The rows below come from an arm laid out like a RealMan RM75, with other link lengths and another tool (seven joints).
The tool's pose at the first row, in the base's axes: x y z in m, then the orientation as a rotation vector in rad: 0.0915 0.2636 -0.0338 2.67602 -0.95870 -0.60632
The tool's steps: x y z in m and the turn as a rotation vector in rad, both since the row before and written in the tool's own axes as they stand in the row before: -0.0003 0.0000 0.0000 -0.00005 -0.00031 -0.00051; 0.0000 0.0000 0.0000 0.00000 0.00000 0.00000; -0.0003 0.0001 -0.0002 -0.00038 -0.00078 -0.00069; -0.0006 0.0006 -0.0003 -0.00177 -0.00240 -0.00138; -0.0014 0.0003 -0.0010 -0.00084 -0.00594 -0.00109; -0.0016 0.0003 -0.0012 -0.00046 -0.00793 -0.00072; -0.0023 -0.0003 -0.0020 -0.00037 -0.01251 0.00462; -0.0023 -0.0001 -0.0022 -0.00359 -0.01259 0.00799; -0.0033 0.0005 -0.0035 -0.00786 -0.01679 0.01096; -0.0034 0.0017 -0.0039 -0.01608 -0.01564 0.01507
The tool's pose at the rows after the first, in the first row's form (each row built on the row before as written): 0.0913 0.2638 -0.0337 2.67629 -0.95810 -0.60687; 0.0913 0.2638 -0.0337 2.67629 -0.95810 -0.60687; 0.0911 0.2639 -0.0334 2.67636 -0.95721 -0.60822; 0.0905 0.2639 -0.0327 2.67556 -0.95509 -0.61242; 0.0898 0.2647 -0.0313 2.67518 -0.95477 -0.62120; 0.0891 0.2656 -0.0296 2.67474 -0.95565 -0.63257; 0.0886 0.2675 -0.0272 2.67057 -0.96457 -0.64919; 0.0881 0.2692 -0.0246 2.66127 -0.97590 -0.66621; 0.0873 0.2712 -0.0203 2.64579 -0.98948 -0.68971; 0.0861 0.2724 -0.0151 2.62035 -1.00278 -0.71310
